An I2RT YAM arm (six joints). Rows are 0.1 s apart.
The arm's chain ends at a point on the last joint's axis. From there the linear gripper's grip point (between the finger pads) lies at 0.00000 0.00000 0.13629 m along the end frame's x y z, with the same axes.
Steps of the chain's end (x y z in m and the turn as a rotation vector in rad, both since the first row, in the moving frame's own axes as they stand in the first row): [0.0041, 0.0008, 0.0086, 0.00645, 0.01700, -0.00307]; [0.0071, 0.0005, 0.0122, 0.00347, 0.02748, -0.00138]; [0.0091, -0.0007, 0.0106, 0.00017, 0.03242, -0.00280]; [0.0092, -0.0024, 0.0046, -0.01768, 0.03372, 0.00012]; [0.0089, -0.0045, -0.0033, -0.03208, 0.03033, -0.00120]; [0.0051, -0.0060, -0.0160, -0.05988, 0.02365, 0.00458]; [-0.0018, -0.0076, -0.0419, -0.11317, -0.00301, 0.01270]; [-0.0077, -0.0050, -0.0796, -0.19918, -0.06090, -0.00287]
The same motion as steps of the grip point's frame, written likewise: [0.0064, -0.0001, 0.0086, 0.00645, 0.01700, -0.00307]; [0.0108, 0.0000, 0.0121, 0.00347, 0.02748, -0.00138]; [0.0135, -0.0007, 0.0105, 0.00017, 0.03242, -0.00280]; [0.0138, 0.0000, 0.0045, -0.01768, 0.03372, 0.00012]; [0.0130, -0.0001, -0.0034, -0.03208, 0.03033, -0.00120]; [0.0083, 0.0022, -0.0163, -0.05988, 0.02365, 0.00458]; [-0.0023, 0.0078, -0.0428, -0.11317, -0.00301, 0.01270]; [-0.0159, 0.0220, -0.0825, -0.19918, -0.06090, -0.00287]
